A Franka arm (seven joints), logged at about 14 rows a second.
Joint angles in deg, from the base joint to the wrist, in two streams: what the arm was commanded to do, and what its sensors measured. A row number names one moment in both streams.
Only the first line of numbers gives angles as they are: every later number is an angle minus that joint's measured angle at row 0.
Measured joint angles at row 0:
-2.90, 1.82, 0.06, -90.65, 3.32, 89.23, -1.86
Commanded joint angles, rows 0 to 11:
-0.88, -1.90, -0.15, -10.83, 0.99, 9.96, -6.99
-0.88, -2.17, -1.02, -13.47, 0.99, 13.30, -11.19
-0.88, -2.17, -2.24, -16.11, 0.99, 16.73, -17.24
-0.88, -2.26, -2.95, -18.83, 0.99, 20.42, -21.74
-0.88, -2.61, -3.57, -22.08, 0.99, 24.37, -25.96
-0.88, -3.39, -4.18, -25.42, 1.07, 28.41, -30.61
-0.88, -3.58, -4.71, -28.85, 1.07, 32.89, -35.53
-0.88, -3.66, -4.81, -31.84, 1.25, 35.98, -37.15
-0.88, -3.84, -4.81, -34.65, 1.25, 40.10, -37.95
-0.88, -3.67, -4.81, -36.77, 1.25, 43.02, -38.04
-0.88, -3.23, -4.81, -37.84, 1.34, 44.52, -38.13
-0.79, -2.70, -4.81, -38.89, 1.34, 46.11, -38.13
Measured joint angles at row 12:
-0.54, -0.93, -5.02, -35.33, 0.18, 43.11, -36.30
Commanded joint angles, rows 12 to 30:
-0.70, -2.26, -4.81, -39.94, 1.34, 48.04, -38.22
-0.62, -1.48, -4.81, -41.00, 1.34, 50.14, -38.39
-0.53, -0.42, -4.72, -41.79, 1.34, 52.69, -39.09
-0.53, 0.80, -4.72, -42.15, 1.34, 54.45, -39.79
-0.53, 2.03, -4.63, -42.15, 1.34, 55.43, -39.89
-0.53, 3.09, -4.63, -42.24, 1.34, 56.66, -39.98
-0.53, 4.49, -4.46, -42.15, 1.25, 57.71, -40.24
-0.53, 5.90, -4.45, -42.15, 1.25, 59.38, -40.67
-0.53, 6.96, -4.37, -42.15, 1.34, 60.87, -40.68
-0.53, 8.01, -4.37, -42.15, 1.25, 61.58, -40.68
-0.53, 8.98, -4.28, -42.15, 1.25, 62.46, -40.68
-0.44, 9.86, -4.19, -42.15, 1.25, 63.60, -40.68
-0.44, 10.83, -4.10, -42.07, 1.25, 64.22, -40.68
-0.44, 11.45, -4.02, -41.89, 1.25, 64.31, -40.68
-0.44, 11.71, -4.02, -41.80, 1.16, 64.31, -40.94
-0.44, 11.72, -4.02, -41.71, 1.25, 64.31, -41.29
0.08, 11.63, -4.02, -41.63, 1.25, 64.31, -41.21
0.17, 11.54, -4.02, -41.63, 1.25, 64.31, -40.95
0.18, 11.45, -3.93, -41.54, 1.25, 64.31, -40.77
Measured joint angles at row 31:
-0.16, 11.47, -3.96, -42.03, 0.18, 63.65, -39.61
